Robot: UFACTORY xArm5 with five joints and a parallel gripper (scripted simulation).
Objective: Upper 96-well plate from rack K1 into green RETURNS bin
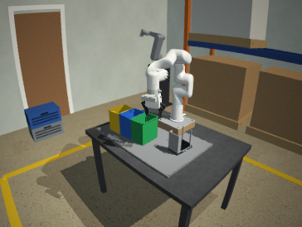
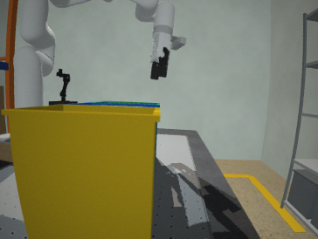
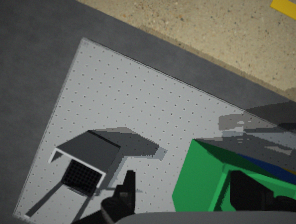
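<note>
My gripper is now 15 cm past the black 96-well plate, 12 cm to the right of it and 24 cm above it. The rest, counted from my hand: green bin 5 cm behind, 16 cm to the right, 19 cm below; yellow bin 1 cm behind, 42 cm to the right, 19 cm below; blue bin 3 cm behind, 29 cm to the right, 19 cm below.
</note>
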